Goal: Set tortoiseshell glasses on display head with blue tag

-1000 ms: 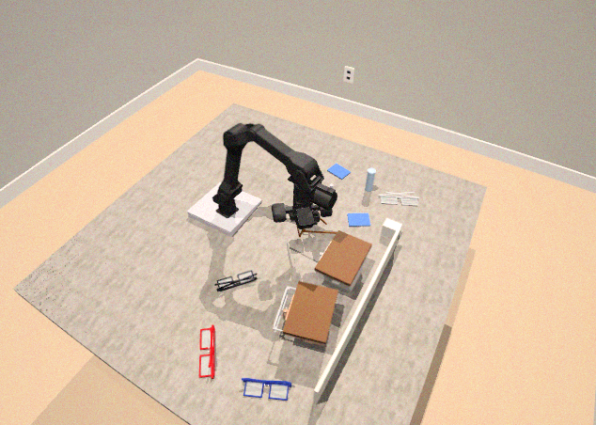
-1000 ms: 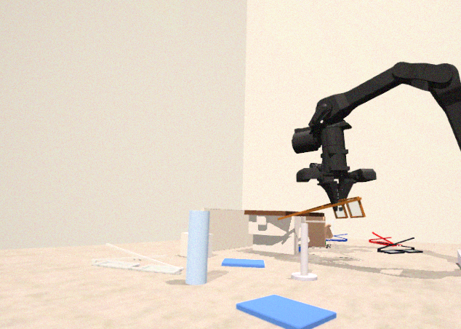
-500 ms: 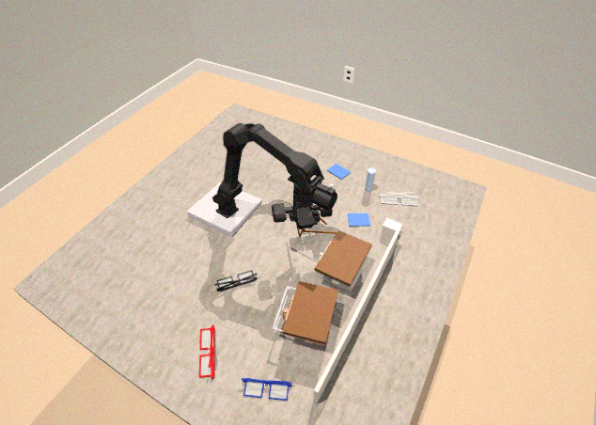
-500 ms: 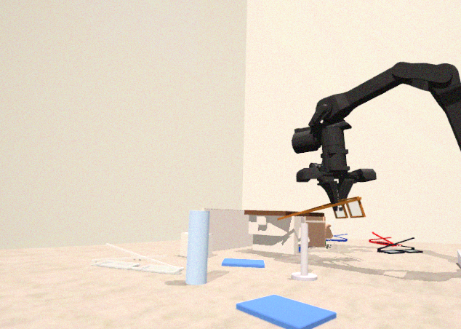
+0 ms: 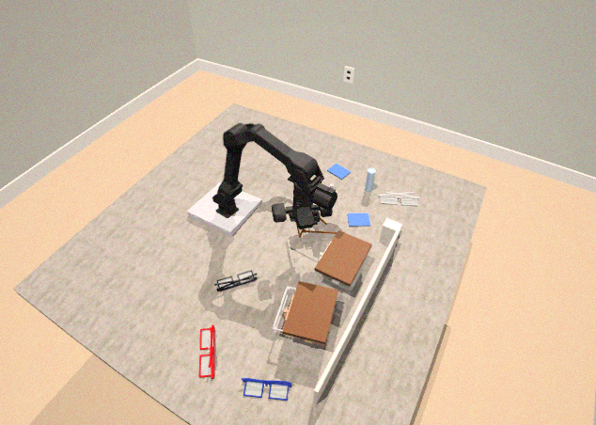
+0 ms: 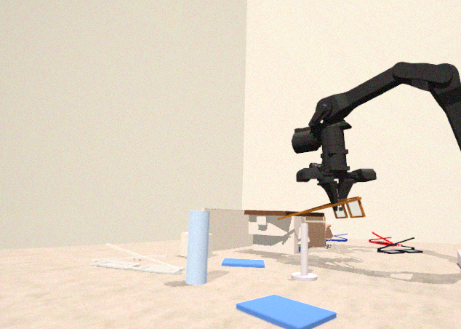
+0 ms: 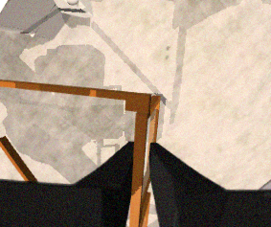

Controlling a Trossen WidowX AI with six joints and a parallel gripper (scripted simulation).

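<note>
My gripper tip is 4 cm past the white post, 25 cm to the right of it and 9 cm above it. Round my gripper tip: long white rail 30 cm ahead, 11 cm to the right, 6 cm below; light blue cylinder 5 cm ahead, 40 cm to the left, 6 cm below.
</note>
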